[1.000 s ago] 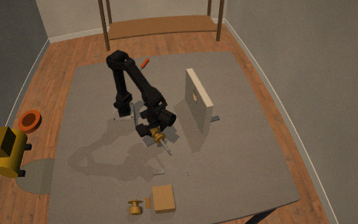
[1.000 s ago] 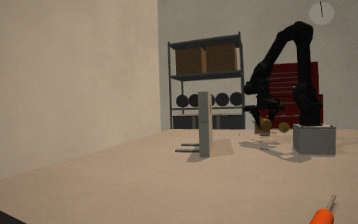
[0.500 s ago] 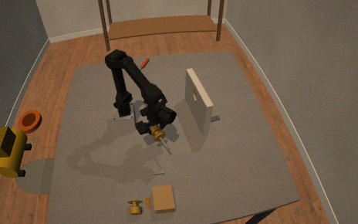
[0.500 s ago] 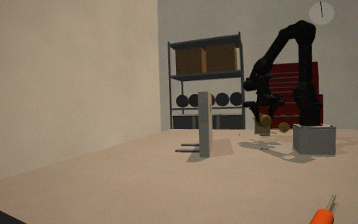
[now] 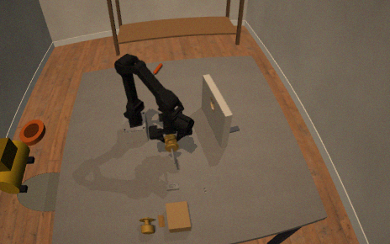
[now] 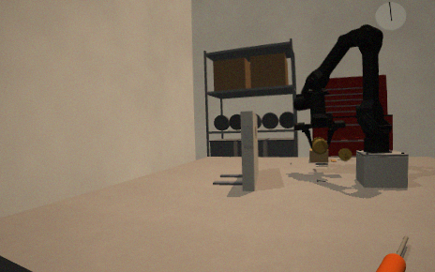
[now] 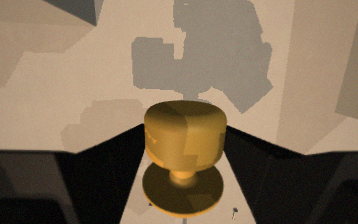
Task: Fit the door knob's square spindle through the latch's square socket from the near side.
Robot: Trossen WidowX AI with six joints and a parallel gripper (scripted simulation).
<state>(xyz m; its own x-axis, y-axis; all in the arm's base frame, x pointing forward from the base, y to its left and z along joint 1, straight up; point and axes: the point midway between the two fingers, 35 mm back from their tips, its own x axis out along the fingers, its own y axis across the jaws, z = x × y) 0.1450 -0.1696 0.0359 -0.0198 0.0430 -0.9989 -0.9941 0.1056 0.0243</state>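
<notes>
My hand is 26 cm short of the wood door panel, 11 cm to the right of it and 1 cm below it. The rest, counted from my hand: tan block (35 cm to the right, 10 cm below, 6 cm behind); orange-handled tool (66 cm to the left, 12 cm below, 4 cm ahead).
</notes>
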